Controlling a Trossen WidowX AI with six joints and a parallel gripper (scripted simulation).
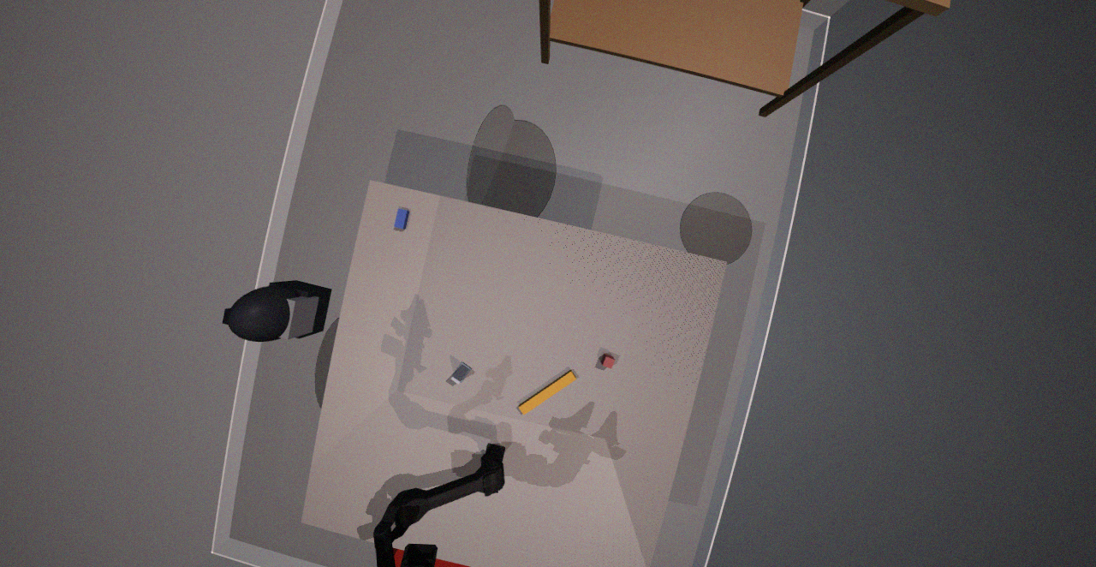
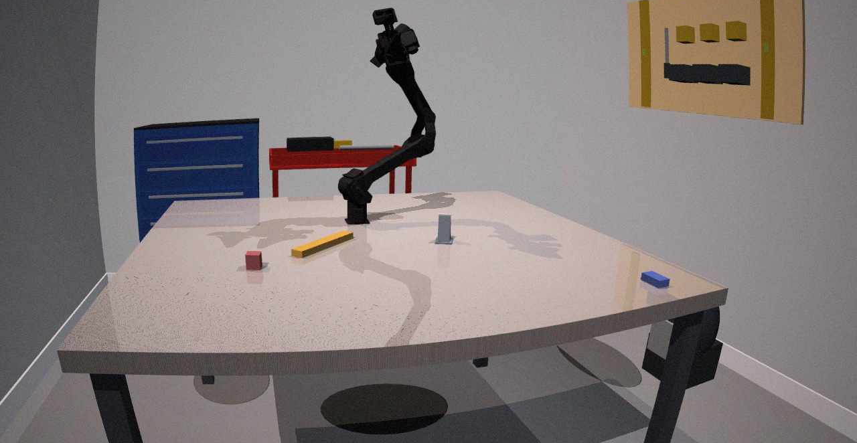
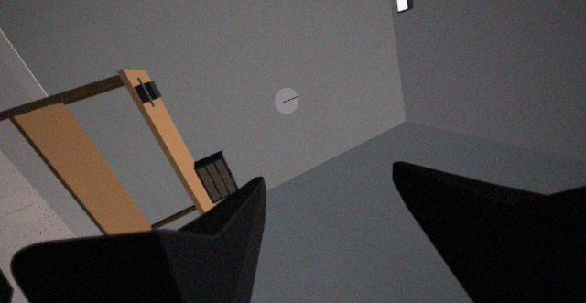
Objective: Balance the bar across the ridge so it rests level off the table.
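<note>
Now: gripper tip 110 mm short of the yellow bar, 190 mm to the left of it and 560 mm above it. The rest, counted from my gripper tip: flat blue block 590 mm ahead, 440 mm to the left, 560 mm below; then small red cube 270 mm ahead, 370 mm to the right, 550 mm below.
</note>
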